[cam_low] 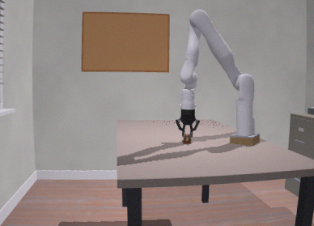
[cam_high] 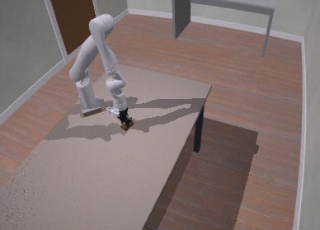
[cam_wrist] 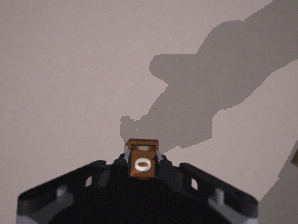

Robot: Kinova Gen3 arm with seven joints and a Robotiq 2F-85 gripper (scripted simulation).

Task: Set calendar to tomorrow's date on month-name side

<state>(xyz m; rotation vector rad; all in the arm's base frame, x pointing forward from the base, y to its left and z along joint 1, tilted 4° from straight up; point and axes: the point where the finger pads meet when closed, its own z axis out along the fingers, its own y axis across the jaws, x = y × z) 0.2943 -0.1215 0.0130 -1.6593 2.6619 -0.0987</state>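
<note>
Now: hand 1 cm above the brown number cube. Round my hand: brown calendar tray 1 cm ahead, 2 cm to the left, 3 cm below; digit cube 1 cm ahead, 3 cm to the left, 1 cm below.
</note>
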